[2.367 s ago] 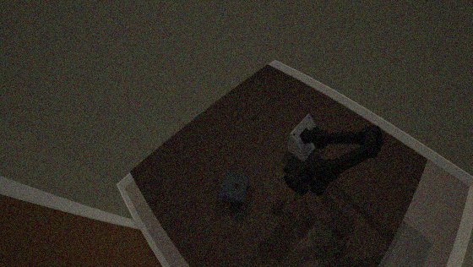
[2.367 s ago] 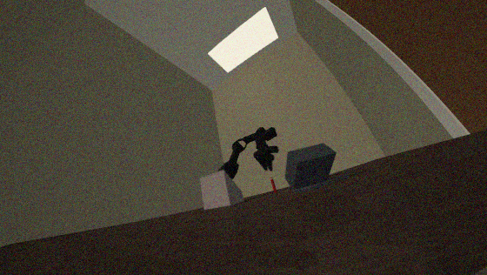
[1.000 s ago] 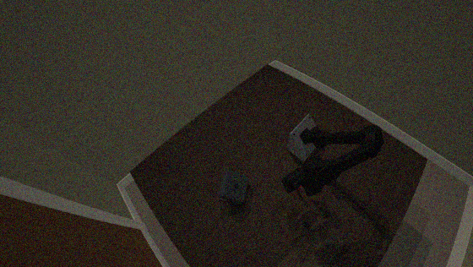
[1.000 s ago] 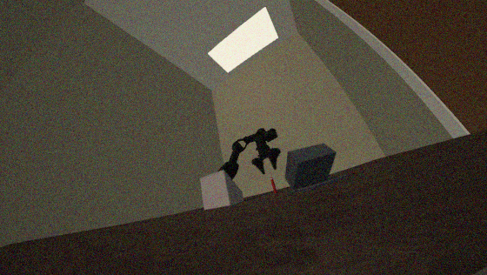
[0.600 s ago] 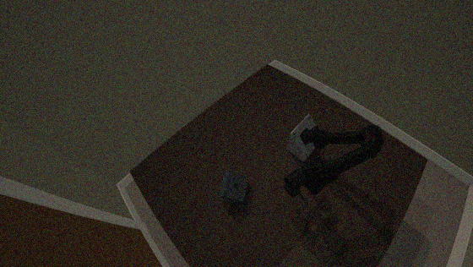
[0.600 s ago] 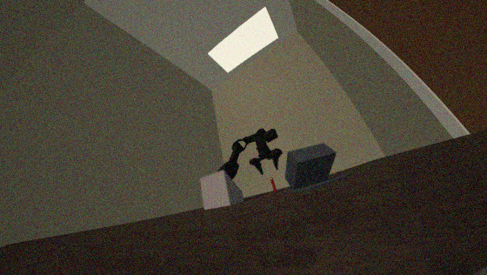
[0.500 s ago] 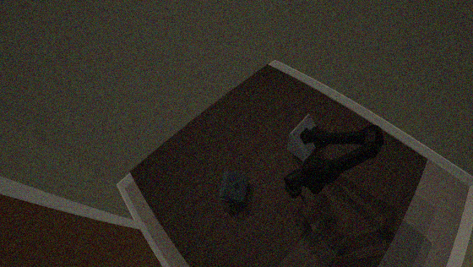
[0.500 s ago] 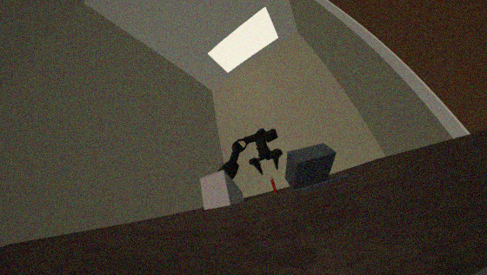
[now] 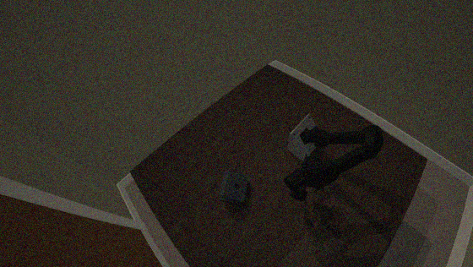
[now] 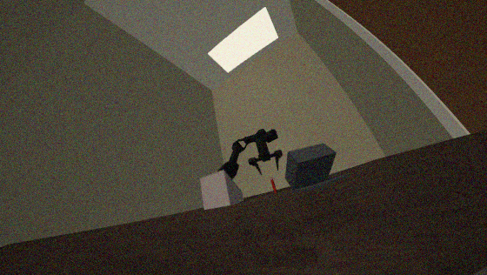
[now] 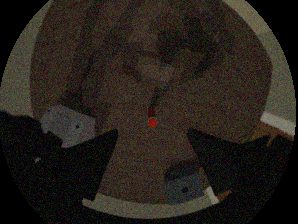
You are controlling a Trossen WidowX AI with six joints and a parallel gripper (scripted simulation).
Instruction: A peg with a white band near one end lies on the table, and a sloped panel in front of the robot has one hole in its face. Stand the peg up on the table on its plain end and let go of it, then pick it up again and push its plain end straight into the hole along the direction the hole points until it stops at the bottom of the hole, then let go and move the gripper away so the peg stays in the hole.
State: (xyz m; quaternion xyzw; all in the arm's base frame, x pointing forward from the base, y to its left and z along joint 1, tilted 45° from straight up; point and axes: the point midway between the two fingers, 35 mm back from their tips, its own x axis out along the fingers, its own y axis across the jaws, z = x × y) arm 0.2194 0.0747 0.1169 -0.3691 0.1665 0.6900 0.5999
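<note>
Right now the red peg is 50 mm below my gripper tip. The rest, counted from my gripper tip: blue-grey sloped panel (210 mm ahead, 230 mm to the right, 40 mm below).
</note>
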